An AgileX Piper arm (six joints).
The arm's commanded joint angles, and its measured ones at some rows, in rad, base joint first. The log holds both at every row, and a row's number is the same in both.
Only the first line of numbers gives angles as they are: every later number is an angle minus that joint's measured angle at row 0.
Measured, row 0:
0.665 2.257 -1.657 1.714 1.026 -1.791
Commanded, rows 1 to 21:
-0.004 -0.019 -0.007 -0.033 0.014 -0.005
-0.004 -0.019 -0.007 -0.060 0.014 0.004
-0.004 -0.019 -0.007 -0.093 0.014 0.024
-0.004 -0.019 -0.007 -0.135 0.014 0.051
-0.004 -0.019 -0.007 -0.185 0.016 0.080
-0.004 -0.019 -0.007 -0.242 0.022 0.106
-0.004 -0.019 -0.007 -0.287 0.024 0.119
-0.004 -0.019 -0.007 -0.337 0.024 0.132
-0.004 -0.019 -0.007 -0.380 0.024 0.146
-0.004 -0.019 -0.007 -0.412 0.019 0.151
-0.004 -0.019 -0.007 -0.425 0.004 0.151
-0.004 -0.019 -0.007 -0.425 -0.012 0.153
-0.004 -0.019 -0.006 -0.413 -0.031 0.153
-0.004 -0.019 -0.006 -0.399 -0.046 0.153
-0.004 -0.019 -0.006 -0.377 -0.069 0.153
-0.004 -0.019 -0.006 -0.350 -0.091 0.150
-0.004 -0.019 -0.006 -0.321 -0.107 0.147
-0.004 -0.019 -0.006 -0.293 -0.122 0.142
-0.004 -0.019 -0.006 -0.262 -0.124 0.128
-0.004 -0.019 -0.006 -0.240 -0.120 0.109
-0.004 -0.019 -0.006 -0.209 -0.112 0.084
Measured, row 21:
0.000 -0.004 -0.002 -0.321 -0.101 0.144
